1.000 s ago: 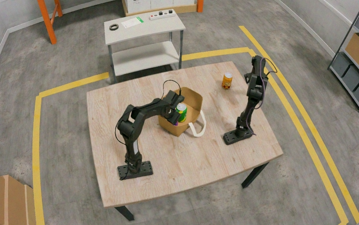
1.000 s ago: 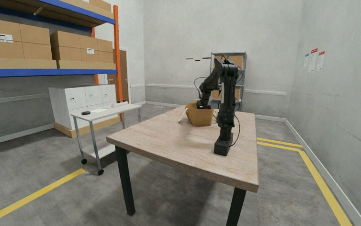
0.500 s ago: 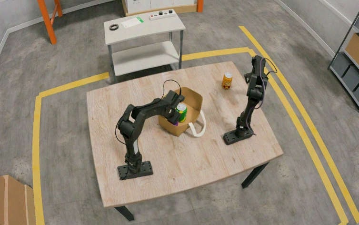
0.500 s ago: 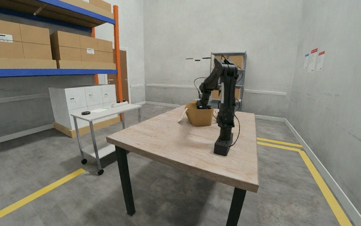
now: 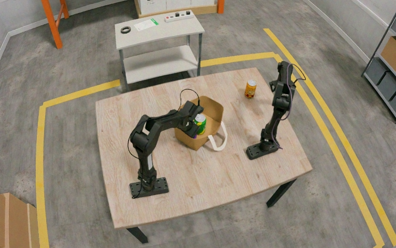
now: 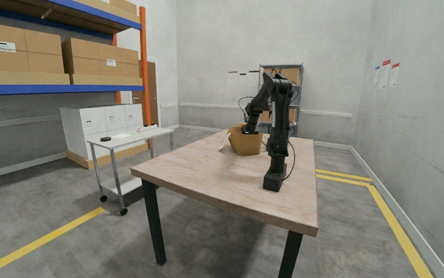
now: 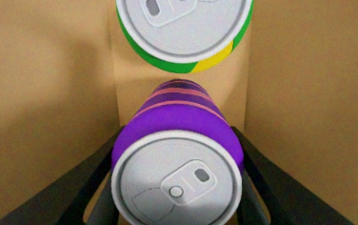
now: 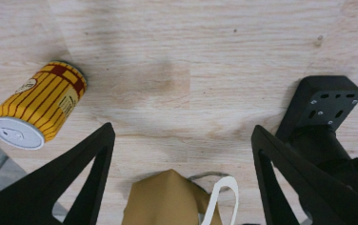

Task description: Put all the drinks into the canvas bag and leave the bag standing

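Observation:
Now: the green can 4 cm ahead of my left hand, 7 cm to the right of it and 3 cm below it. Round my left hand: orange can 18 cm ahead, 48 cm to the right, 4 cm below; then purple can 2 cm below.
My right gripper is now 190 mm short of the orange can, 120 mm above it and 50 mm to the right of it. Also, from my right hand: purple can: 530 mm to the left, 100 mm below, 10 mm ahead; then green can: 470 mm to the left, 110 mm below, 50 mm ahead.

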